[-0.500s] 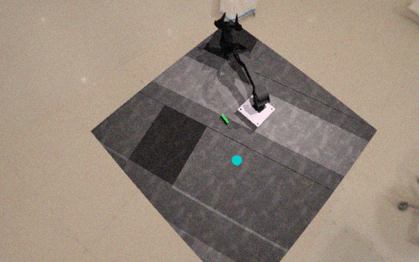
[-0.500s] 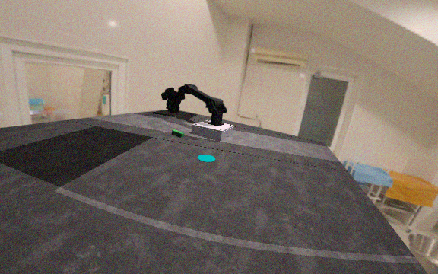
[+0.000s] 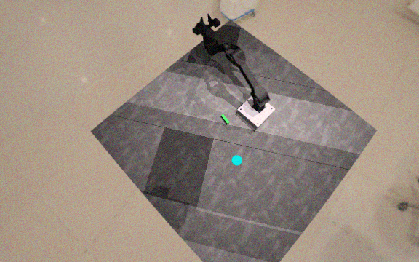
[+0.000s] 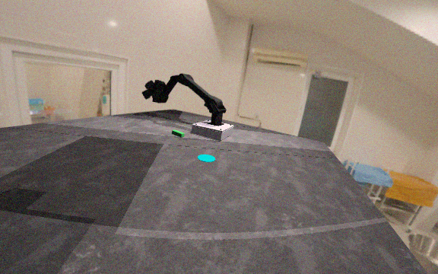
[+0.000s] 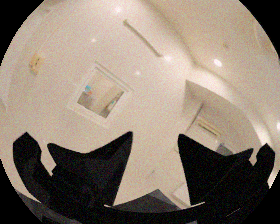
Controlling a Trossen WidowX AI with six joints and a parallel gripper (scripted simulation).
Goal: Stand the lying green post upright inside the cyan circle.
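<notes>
My gripper tip is now 34 cm short of the green post, 59 cm to the right of it and 18 cm above it. From my gripper tip the other things lie so: cyan circle (45 cm ahead, 83 cm to the left, 19 cm below).
</notes>
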